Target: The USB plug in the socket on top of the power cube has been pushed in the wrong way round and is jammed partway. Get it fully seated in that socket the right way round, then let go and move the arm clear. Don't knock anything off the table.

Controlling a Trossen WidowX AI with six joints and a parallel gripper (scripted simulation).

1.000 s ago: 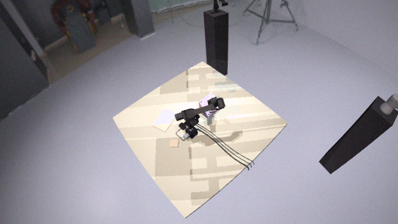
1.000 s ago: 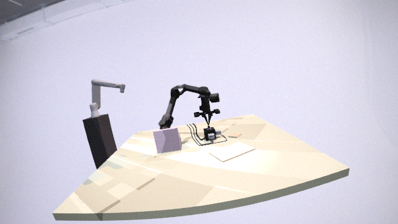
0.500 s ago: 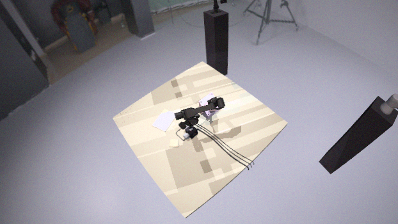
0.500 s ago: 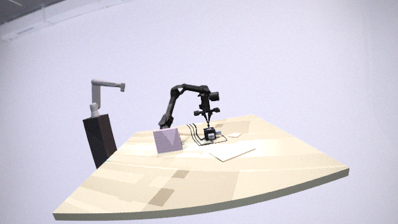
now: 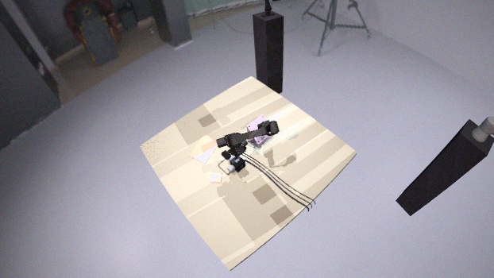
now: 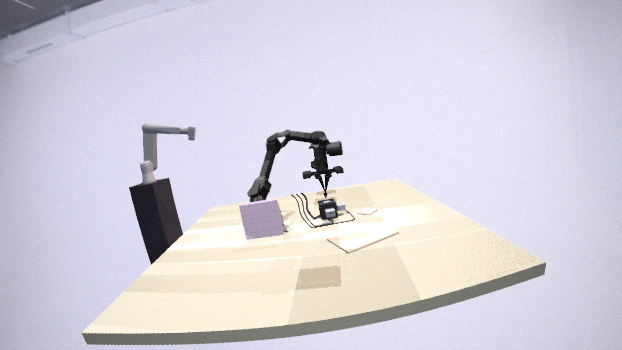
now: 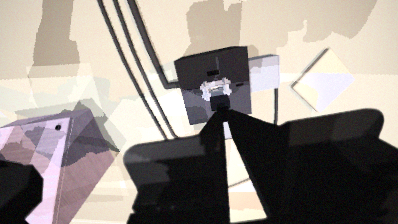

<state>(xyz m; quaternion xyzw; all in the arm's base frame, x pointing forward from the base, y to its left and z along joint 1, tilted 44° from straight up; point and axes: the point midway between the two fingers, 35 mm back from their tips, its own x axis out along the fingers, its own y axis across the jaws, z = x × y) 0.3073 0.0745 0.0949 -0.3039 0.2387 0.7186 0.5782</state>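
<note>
Right now my gripper tip is 10 mm above the silver USB plug.
</note>
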